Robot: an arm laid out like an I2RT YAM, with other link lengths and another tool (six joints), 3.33 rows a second.
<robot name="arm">
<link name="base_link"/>
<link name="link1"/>
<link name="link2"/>
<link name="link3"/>
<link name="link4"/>
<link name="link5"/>
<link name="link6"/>
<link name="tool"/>
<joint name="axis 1" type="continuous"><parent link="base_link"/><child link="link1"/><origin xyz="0 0 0.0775"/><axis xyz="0 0 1"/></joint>
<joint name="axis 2" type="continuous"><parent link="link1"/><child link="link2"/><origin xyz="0.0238 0.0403 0.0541"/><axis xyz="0 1 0"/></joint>
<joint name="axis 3" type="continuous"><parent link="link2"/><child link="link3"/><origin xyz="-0.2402 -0.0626 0"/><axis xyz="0 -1 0"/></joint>
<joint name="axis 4" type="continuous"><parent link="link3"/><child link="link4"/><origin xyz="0.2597 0.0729 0.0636"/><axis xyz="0 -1 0"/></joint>
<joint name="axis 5" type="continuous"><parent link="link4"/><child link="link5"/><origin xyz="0.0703 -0.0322 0.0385"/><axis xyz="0 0 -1"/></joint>
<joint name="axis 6" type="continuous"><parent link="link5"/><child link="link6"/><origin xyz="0.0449 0 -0.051"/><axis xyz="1 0 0"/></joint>
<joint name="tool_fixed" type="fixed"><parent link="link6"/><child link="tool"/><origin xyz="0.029 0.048 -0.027" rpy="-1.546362 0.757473 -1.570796"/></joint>
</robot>
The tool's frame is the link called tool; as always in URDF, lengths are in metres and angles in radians. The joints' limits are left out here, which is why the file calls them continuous.
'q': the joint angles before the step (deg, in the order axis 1, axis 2, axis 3, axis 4, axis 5, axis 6). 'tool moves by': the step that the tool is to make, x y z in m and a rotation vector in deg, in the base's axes. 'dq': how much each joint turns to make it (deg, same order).
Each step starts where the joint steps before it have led.
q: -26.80, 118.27, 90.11, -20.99, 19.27, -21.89
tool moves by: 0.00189, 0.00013, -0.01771, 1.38, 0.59, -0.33
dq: -0.06, 2.26, -0.39, 1.22, -0.56, 0.88
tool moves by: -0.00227, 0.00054, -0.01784, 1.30, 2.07, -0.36
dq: -0.10, 2.20, -0.25, -0.10, -0.02, 0.36
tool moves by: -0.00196, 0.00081, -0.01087, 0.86, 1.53, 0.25
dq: -0.04, 1.40, -0.04, -0.25, -0.23, -0.21
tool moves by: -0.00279, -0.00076, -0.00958, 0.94, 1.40, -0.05
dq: -0.29, 1.28, 0.04, -0.40, -0.30, -0.09
